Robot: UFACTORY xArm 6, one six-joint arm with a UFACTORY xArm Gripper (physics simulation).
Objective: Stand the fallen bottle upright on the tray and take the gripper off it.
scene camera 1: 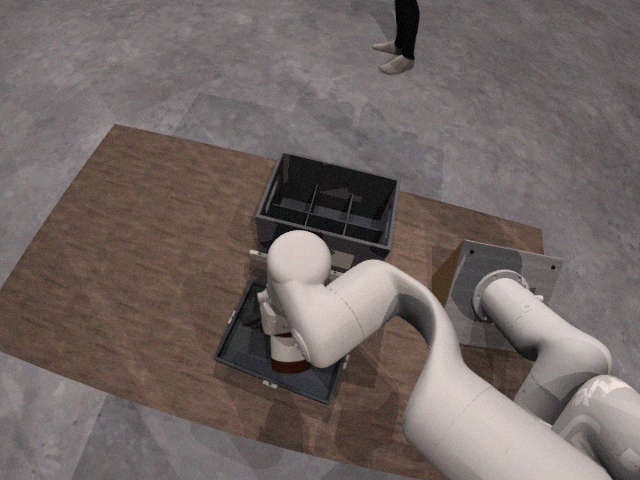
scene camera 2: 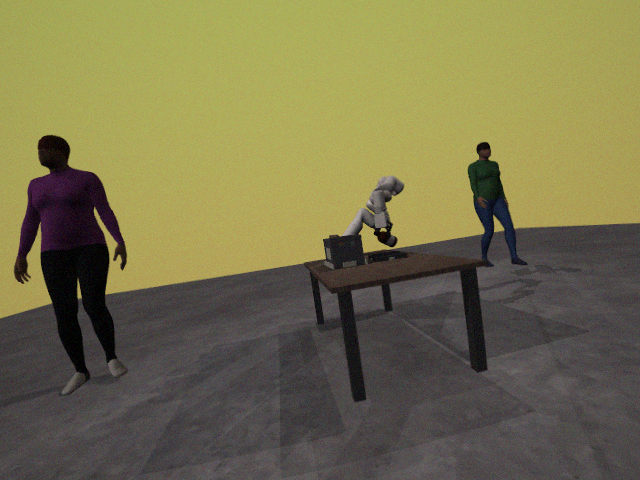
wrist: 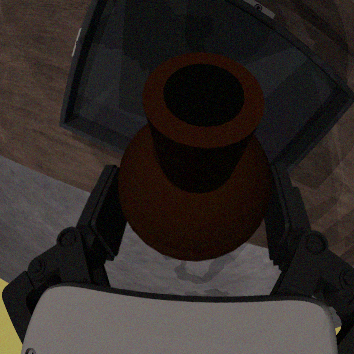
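Note:
A brown bottle with a white band is held tilted above the dark tray. In scene camera 2 its banded base end points down to the right, and a gap shows between it and the tray. In the wrist view its open mouth and neck point up and away from the gripper. My gripper is shut on the bottle, one finger on each side of its round shoulder. In scene camera 1 the arm hides the fingers and part of the bottle.
A dark crate with dividers stands beside the tray on the wooden table. The arm's mounting block is at the right. One person stands left of the table, another beyond it.

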